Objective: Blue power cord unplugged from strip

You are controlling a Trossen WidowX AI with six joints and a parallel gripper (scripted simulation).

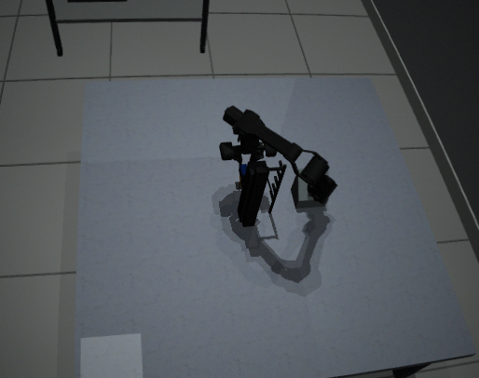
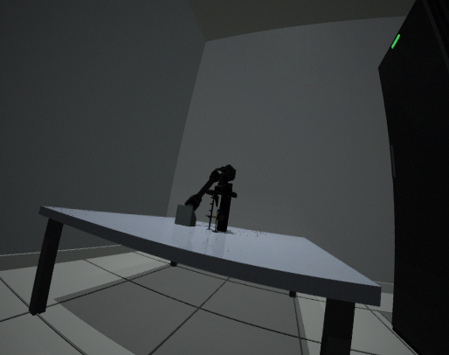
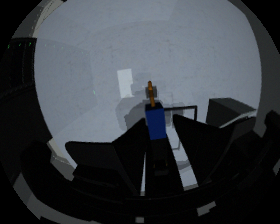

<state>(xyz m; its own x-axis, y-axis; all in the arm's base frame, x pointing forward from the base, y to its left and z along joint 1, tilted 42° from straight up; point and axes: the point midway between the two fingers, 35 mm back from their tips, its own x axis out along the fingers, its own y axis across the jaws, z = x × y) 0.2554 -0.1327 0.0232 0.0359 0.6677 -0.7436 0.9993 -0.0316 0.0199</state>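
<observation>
The blue plug lies 30 mm to the left of my gripper tip and 20 mm below it. The rest, counted from my gripper tip: thin black bar (90 mm behind, 120 mm to the left).
</observation>
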